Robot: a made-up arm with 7 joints.
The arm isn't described. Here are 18 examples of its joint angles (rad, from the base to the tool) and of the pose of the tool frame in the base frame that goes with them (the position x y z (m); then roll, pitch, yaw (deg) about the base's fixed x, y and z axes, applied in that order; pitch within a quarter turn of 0, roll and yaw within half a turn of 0).
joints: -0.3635 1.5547 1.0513 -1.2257 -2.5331 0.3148 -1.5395
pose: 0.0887 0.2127 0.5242 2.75 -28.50 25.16
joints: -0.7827 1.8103 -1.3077 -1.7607 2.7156 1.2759 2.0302
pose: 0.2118 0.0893 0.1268 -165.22 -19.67 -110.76
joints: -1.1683 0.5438 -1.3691 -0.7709 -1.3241 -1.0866 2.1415
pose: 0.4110 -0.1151 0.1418 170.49 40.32 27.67
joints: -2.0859 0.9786 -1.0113 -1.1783 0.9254 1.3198 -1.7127
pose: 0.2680 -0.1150 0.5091 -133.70 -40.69 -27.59
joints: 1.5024 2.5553 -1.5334 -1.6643 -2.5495 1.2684 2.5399
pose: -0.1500 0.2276 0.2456 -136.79 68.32 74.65
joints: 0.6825 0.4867 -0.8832 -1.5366 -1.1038 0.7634 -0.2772
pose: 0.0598 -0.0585 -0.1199 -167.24 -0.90 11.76
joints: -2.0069 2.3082 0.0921 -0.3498 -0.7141 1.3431 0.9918
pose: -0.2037 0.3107 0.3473 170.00 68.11 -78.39
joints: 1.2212 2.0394 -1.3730 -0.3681 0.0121 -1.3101 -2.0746
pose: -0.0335 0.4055 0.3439 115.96 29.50 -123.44
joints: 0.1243 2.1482 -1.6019 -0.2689 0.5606 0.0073 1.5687
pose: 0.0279 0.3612 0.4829 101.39 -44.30 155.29
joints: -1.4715 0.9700 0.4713 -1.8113 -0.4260 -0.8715 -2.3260
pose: 0.0576 0.0492 0.6032 42.99 26.78 -95.44
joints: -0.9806 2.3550 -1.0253 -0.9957 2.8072 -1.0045 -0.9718
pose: 0.1284 0.3150 0.4558 27.46 6.29 143.05
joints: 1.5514 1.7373 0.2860 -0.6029 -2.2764 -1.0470 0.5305
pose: -0.0543 0.4102 0.1815 -37.19 37.58 107.22
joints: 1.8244 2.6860 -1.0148 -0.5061 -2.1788 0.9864 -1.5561
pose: 0.1261 0.3772 0.1899 -163.04 -9.76 96.58
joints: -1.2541 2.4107 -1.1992 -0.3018 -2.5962 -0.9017 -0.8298
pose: -0.0954 0.3357 0.4700 -39.74 57.17 100.51
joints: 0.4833 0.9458 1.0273 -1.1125 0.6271 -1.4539 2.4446
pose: 0.0804 0.3918 0.1756 13.26 -17.40 -12.37
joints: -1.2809 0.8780 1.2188 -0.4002 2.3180 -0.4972 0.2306
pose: 0.3439 0.2279 0.3450 -117.24 -21.05 3.57
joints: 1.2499 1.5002 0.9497 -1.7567 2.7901 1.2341 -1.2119
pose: 0.1925 0.1802 0.1481 108.99 55.11 19.75
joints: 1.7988 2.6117 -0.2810 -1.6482 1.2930 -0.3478 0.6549
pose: -0.0623 0.3207 0.0282 -158.64 16.65 109.10
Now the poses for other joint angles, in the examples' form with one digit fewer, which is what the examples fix.
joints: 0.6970 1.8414 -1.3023 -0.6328 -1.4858 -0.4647 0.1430
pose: -0.057 0.406 0.158 -14.9 64.6 113.7
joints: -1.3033 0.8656 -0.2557 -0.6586 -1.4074 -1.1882 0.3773
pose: 0.378 0.079 0.404 177.7 -39.8 -37.1
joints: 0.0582 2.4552 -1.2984 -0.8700 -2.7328 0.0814 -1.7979
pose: 0.110 0.377 0.339 129.0 -37.5 123.7
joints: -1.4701 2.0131 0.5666 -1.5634 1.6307 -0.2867 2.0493
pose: -0.080 0.045 0.635 61.5 -25.2 -86.5
